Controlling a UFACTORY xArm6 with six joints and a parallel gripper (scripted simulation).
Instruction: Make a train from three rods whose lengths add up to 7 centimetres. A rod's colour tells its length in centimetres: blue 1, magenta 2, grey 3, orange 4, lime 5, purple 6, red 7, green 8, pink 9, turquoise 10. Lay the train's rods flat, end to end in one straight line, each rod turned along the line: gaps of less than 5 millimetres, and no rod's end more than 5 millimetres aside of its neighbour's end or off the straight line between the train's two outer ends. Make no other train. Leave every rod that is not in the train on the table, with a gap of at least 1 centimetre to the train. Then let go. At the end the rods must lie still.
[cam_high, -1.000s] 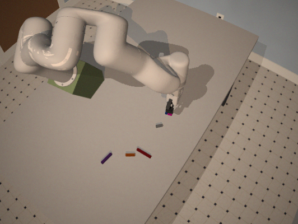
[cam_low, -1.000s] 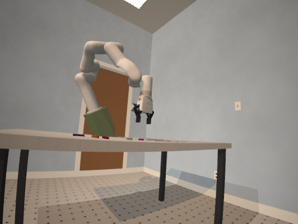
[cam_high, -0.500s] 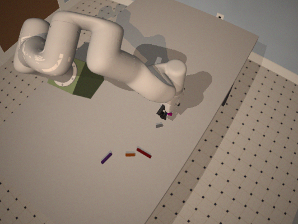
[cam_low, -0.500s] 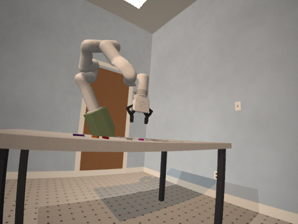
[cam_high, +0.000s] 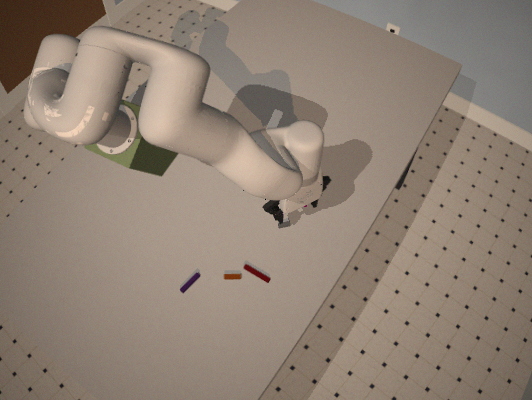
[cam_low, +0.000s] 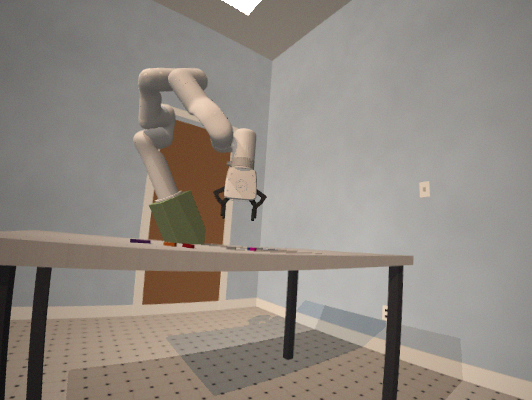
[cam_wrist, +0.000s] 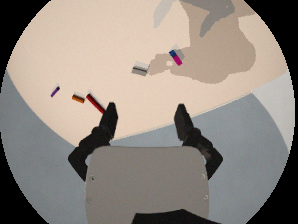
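Now: the orange rod 40 mm behind my hand, 200 mm to the right of it and 100 mm below it. Also, from my hand: blue rod 40 mm behind, 70 mm to the left, 100 mm below; magenta rod 20 mm behind, 80 mm to the left, 100 mm below; grey rod 30 mm behind, 100 mm below.
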